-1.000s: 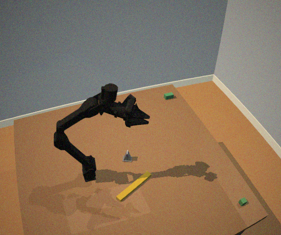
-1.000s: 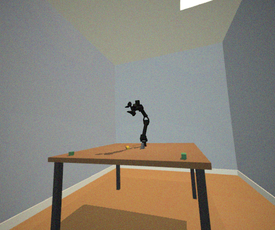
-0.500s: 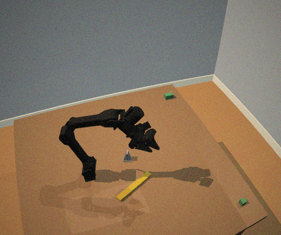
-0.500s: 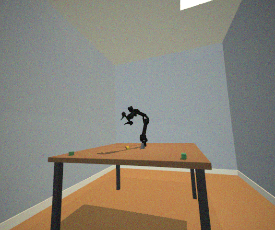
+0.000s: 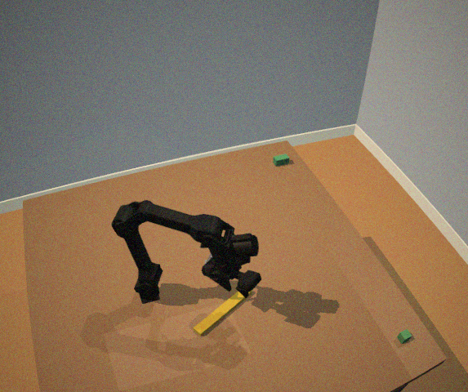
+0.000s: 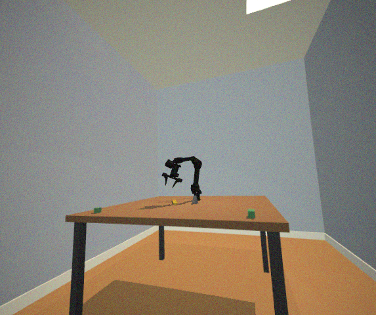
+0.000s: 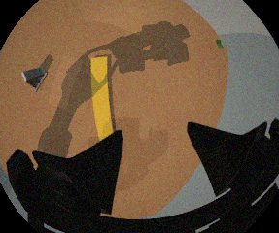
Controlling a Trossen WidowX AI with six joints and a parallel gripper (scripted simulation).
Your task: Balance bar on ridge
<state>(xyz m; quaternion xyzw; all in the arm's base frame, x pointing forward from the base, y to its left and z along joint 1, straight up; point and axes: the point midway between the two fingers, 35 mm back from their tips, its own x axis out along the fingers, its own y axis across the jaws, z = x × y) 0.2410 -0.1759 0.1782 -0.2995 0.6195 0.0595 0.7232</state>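
My gripper tip is now 14 cm above the yellow bar, 4 cm to the right of it and 3 cm past it.
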